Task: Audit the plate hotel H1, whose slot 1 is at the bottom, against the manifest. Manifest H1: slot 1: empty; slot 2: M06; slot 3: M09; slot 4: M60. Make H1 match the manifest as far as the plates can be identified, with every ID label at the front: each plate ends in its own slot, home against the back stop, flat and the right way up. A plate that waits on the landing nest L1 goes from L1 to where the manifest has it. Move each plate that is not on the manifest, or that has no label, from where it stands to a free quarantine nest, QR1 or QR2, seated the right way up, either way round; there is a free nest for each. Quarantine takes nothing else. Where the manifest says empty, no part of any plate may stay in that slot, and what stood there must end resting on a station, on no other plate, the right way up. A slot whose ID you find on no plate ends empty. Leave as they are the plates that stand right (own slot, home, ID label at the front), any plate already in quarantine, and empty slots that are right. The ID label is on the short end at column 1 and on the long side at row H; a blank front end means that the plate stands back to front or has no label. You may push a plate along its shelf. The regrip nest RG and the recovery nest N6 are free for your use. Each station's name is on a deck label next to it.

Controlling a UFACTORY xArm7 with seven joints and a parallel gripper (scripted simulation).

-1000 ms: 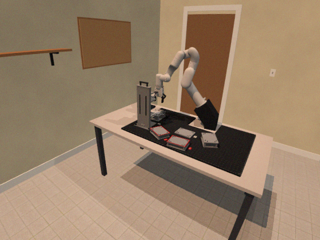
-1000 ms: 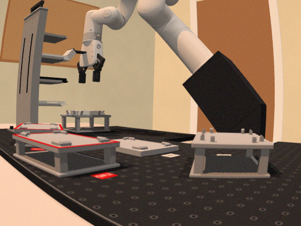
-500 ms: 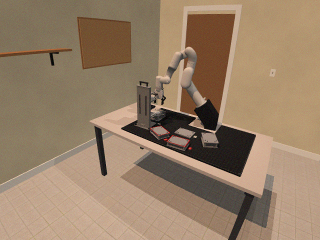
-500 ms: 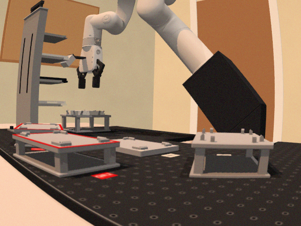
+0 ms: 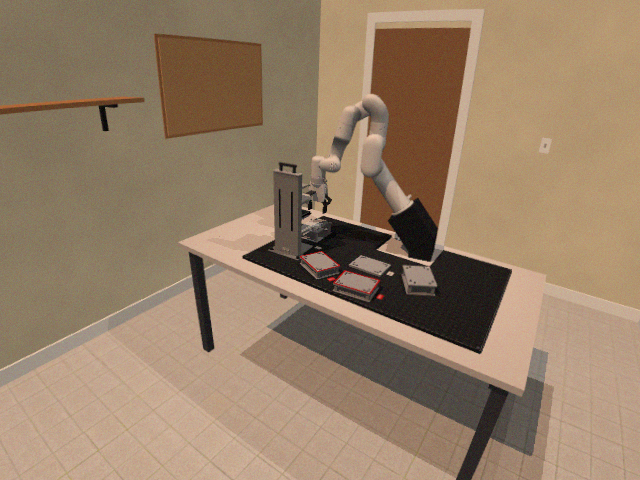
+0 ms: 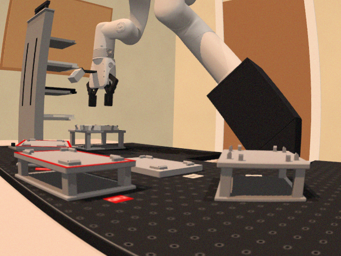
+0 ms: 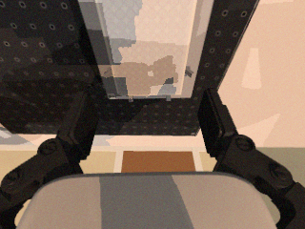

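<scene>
Right now the pale plate is 80 mm below my hand and 10 mm ahead of it. From my hand the other things lie so: black plate: 190 mm ahead, 30 mm to the left, 30 mm above; clear plate: 190 mm ahead, 50 mm below, 30 mm to the left; RG label: 150 mm below, 90 mm behind, 10 mm to the right.
</scene>
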